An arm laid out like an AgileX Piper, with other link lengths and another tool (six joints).
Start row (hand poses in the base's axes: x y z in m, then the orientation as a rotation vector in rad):
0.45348 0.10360 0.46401 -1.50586 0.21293 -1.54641
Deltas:
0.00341 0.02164 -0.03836 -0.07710 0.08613 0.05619
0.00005 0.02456 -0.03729 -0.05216 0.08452 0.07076
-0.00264 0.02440 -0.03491 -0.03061 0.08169 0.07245
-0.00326 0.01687 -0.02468 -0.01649 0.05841 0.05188
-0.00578 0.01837 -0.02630 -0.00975 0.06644 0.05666
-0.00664 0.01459 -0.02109 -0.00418 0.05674 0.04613
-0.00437 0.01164 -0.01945 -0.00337 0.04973 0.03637
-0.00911 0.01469 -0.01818 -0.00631 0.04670 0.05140
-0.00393 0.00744 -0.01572 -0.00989 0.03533 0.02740
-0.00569 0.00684 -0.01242 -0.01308 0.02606 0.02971
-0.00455 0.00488 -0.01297 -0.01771 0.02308 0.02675
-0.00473 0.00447 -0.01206 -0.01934 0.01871 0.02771
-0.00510 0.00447 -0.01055 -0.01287 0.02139 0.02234
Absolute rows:
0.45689 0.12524 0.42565 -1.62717 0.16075 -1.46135
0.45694 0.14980 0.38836 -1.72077 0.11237 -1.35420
0.45430 0.17420 0.35345 -1.78928 0.07493 -1.23905
0.45104 0.19107 0.32877 -1.83062 0.05138 -1.15391
0.44526 0.20944 0.30247 -1.86715 0.03195 -1.05567
0.43862 0.22403 0.28138 -1.89260 0.01970 -0.97186
0.43425 0.23567 0.26193 -1.91357 0.01299 -0.90071
0.42514 0.25036 0.24375 -1.93192 -0.01116 -0.82251
0.42121 0.25780 0.22803 -1.95118 -0.02040 -0.77139
0.41552 0.26464 0.21561 -1.96885 -0.03872 -0.72792
0.41097 0.26952 0.20264 -1.98970 -0.05766 -0.68953
0.40624 0.27399 0.19058 -2.00998 -0.08080 -0.65473
0.40114 0.27846 0.18003 -2.02527 -0.09479 -0.61986

